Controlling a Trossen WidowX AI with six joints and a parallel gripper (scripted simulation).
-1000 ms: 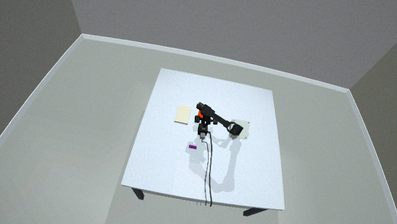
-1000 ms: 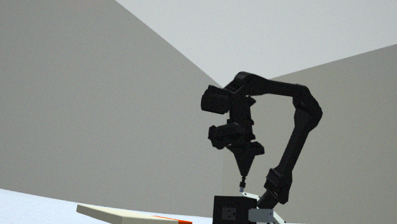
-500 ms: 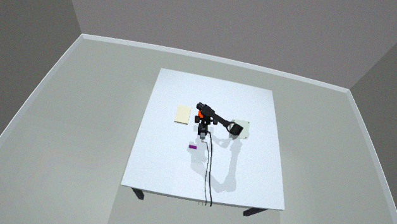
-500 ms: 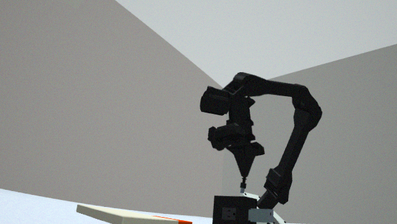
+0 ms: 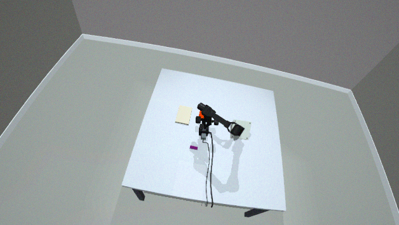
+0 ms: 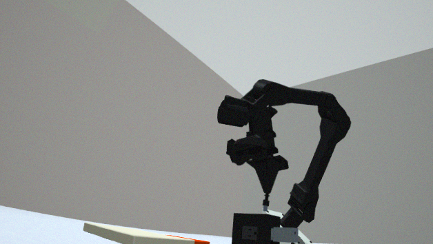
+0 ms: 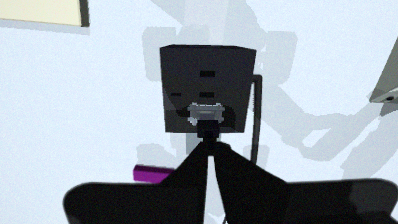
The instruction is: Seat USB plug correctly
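Right now the usb plug is 2 cm below my gripper tip. The rest, counted from my gripper tip: cream flat pad 19 cm to the right, 17 cm ahead, 11 cm below; purple block 14 cm to the left, 12 cm below, 9 cm ahead; orange flat card 24 cm to the right, 12 cm below, 2 cm behind.
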